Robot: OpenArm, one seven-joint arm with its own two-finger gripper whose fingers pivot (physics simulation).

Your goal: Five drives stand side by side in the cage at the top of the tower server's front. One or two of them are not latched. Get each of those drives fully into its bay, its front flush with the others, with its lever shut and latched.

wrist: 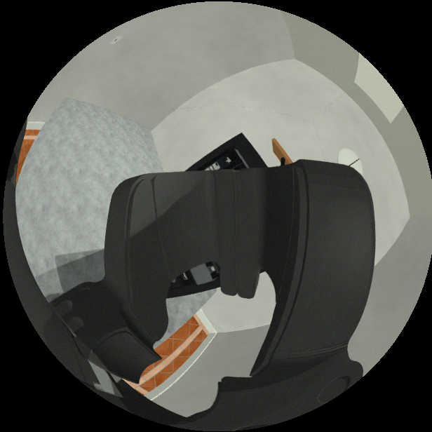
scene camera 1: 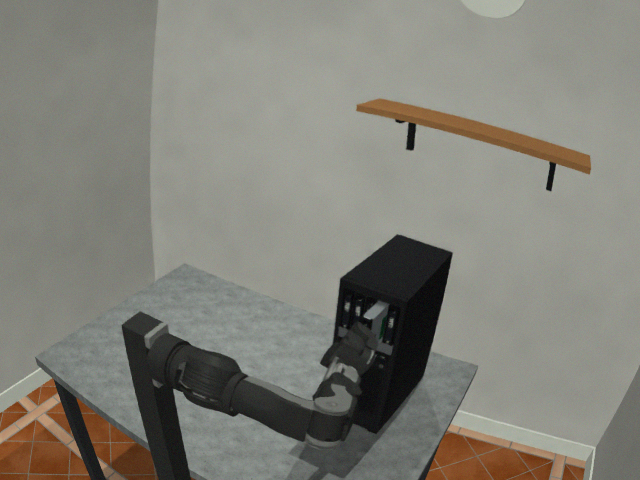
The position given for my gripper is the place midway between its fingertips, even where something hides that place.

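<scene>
I can see my gripper [scene camera 1: 364, 330], and the wrist view gives me the same gripper [wrist: 244, 235]. There is a black tower server too, in scene camera 1 as the server [scene camera 1: 409, 274] and in the wrist view as the server [wrist: 240, 142].
</scene>
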